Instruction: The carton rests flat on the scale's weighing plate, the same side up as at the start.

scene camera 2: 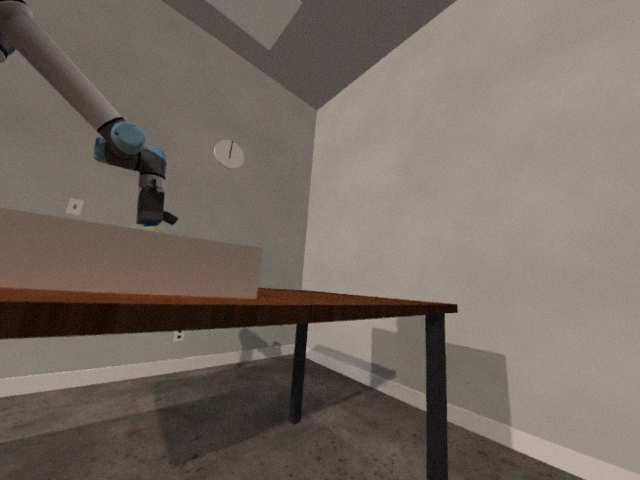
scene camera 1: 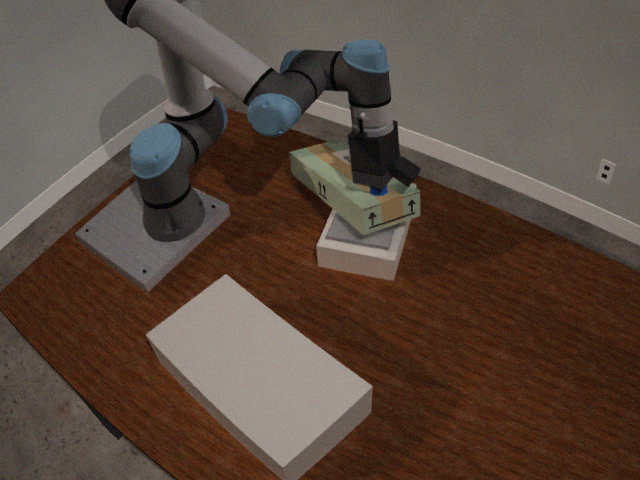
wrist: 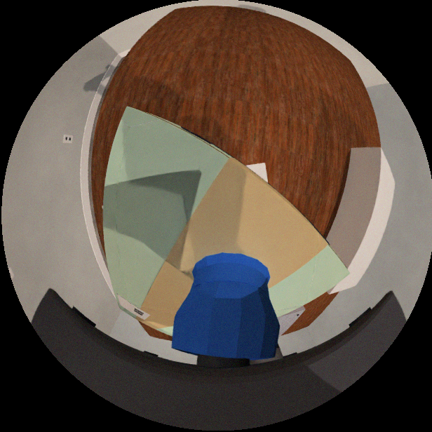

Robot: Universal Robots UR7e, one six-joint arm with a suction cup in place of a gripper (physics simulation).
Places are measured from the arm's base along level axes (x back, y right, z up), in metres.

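Pixels of known places: hand at its tool point: (scene camera 1: 379,195); arm's base at its link origin: (scene camera 1: 174,218).
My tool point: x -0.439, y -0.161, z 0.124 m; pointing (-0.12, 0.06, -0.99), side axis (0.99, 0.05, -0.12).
Observation:
Ahead of a thing's pixels: the offset from my tool point to its top centre. Level surfaces: height alone.
The green carton (scene camera 1: 330,180) (wrist: 150,145), with orange tape and black up arrows on its sides, hangs from my suction cup (scene camera 1: 378,190) (scene camera 2: 148,224) (wrist: 231,275). The blue cup is on its taped top near the front end, and the arrows point up. The carton looks tilted, its front end lower than its back end. The front end is over the grey weighing plate {dz -0.080, dx +0.031, dy -0.002 m} (scene camera 1: 347,233) of the white scale {dz -0.080, dx +0.042, dy -0.041 m} (scene camera 1: 356,261) (wrist: 258,171); the back end reaches out past the scale. Whether carton and plate touch is hidden. In scene camera 2 the scale does not show.
A large white block {dz -0.059, dx +0.020, dy +0.404 m} (scene camera 1: 258,361) (scene camera 2: 129,260) (wrist: 371,230) lies on the brown table {dz -0.158 m} (scene camera 1: 491,335) (scene camera 2: 356,304) (wrist: 240,75) in front of the scale. The arm's grey base plate (scene camera 1: 113,242) is at the left. Walls stand behind the scale and the base.

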